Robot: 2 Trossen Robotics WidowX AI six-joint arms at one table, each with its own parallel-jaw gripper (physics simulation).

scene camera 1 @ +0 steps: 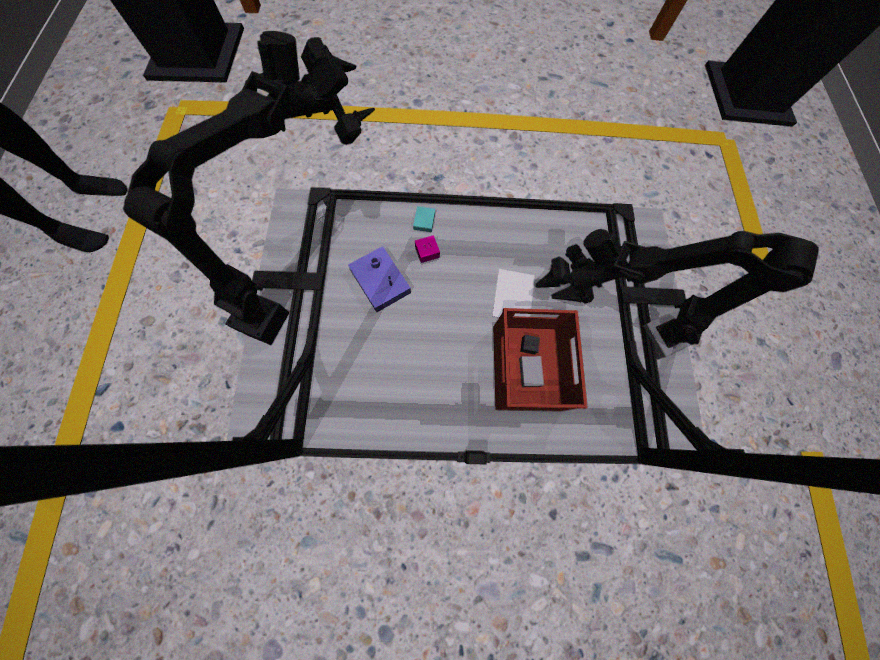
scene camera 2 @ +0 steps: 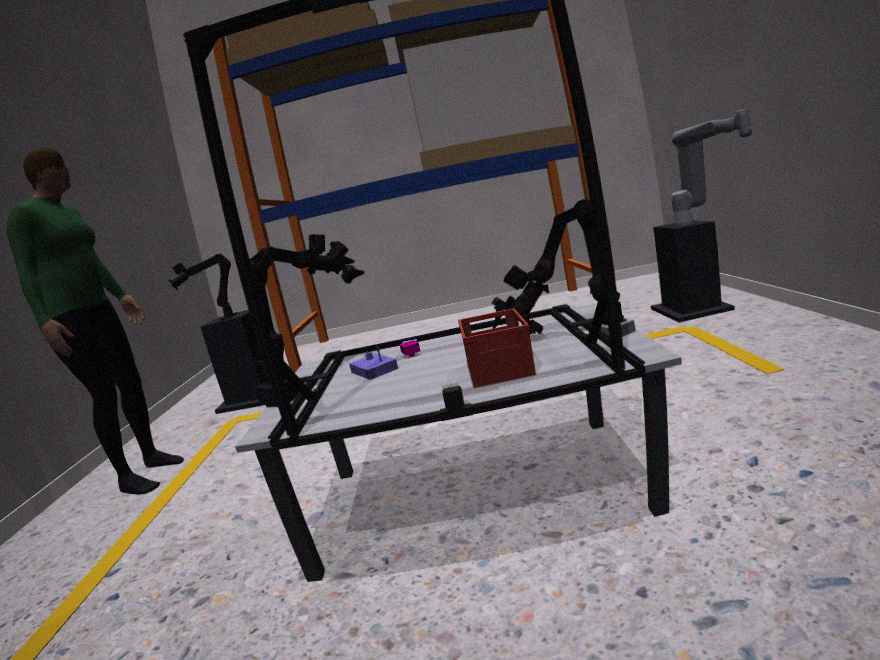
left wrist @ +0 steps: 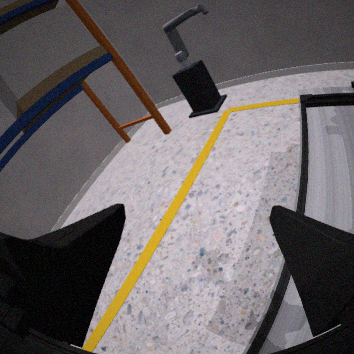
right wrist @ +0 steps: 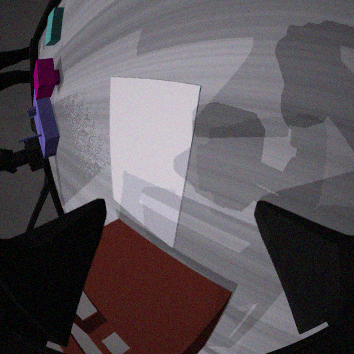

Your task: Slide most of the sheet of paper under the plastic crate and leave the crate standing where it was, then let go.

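The white sheet of paper (scene camera 1: 514, 291) (right wrist: 152, 130) lies flat on the table. Its near edge is close to the back wall of the crate; I cannot tell whether any of it is under. The red-brown plastic crate (scene camera 1: 543, 407) (scene camera 2: 498, 358) (right wrist: 160, 280) stands upright. My right gripper (scene camera 1: 545, 289) (right wrist: 183, 208) is open and empty, pointing down near the sheet and the crate's back side. In scene camera 2 it is partly hidden behind the crate. My left gripper (scene camera 1: 363, 88) (scene camera 2: 357, 265) (left wrist: 200, 213) is open and empty, raised beyond the table's back edge, far from the sheet.
A dark block (scene camera 1: 530, 343) and a grey block (scene camera 1: 531, 370) lie inside the crate. A purple box with small knobs (scene camera 1: 379, 279) (scene camera 2: 373, 365) (right wrist: 47, 127), a magenta block (scene camera 1: 427, 249) (scene camera 2: 409, 348) (right wrist: 44, 78) and a teal block (scene camera 1: 424, 218) (right wrist: 54, 26) lie left of the sheet. A black frame edges the table.
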